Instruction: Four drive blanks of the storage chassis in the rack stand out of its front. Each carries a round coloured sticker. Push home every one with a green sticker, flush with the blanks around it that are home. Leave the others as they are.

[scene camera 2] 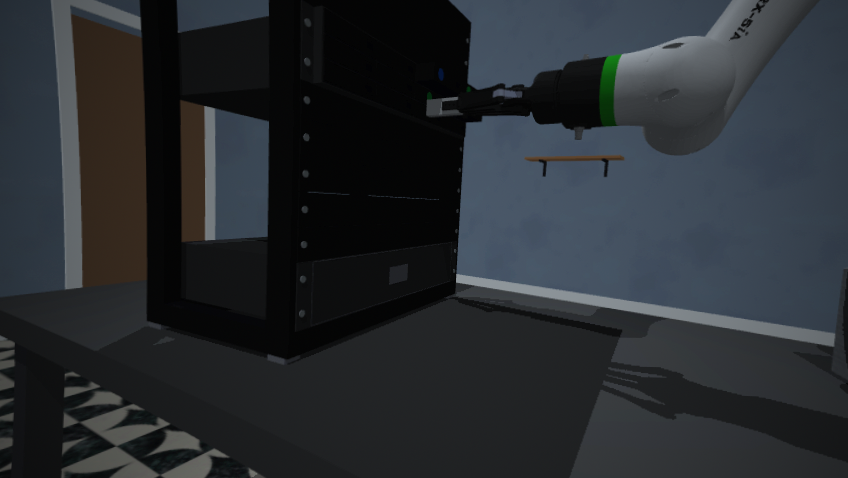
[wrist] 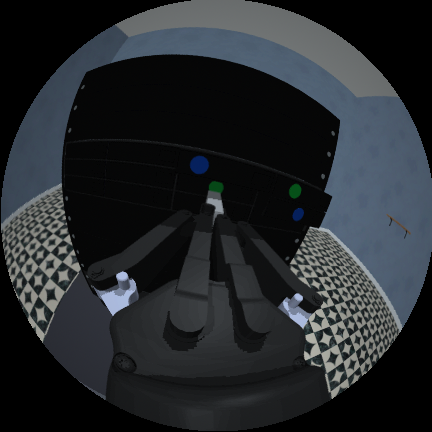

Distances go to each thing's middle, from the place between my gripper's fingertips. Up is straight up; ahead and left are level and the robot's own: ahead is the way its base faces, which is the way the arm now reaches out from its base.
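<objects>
As for the rack (scene camera 2: pixel 346 96), my hand is 8 cm above it, 7 cm to the right of it and 14 cm short of it.
</objects>
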